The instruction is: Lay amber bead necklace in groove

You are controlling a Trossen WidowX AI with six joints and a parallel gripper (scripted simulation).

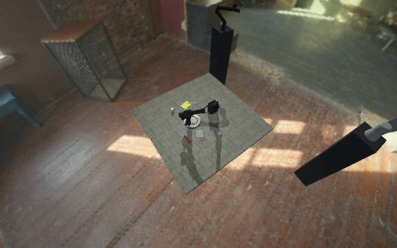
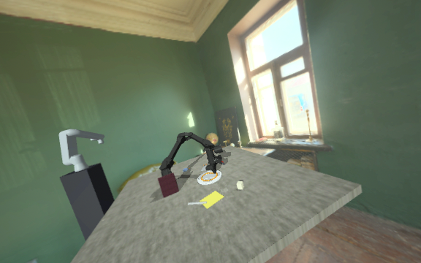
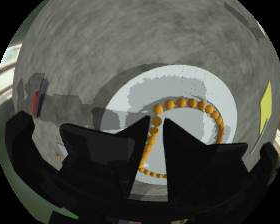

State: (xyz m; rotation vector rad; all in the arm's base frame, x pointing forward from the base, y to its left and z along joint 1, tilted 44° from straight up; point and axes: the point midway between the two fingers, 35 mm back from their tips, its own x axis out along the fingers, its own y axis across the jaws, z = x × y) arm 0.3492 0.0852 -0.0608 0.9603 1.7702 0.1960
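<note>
Now: gripper tip 5 cm past the board, 1 cm to the left of it and 1 cm above it. Also, from my gripper tip: red tool (21 cm to the left, 12 cm ahead, 1 cm below); then grey square (20 cm to the left, 4 cm behind, 1 cm below); then small white cube (28 cm to the right, 9 cm ahead).
</note>
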